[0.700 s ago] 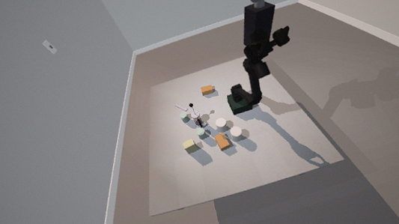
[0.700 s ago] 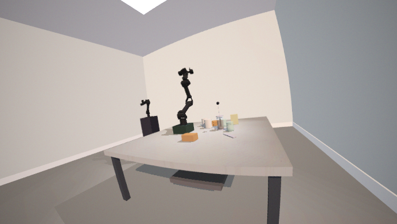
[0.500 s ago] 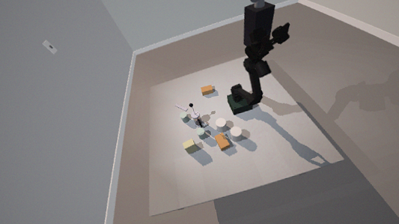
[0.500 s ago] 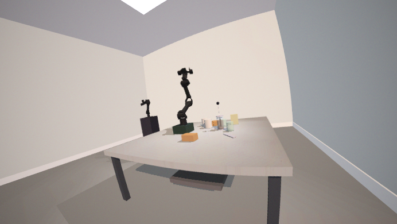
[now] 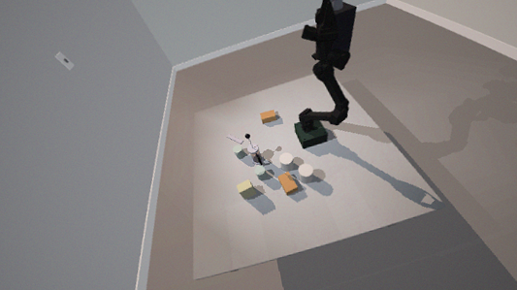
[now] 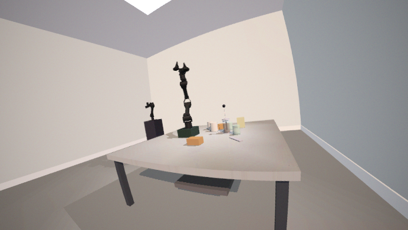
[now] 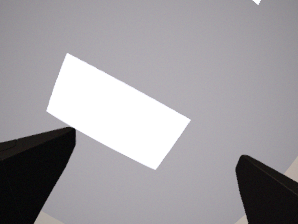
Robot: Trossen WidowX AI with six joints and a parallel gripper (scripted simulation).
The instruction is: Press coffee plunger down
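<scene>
My gripper tip is 41 cm short of the coffee press, 6 cm to the left of it and 68 cm above it.
</scene>
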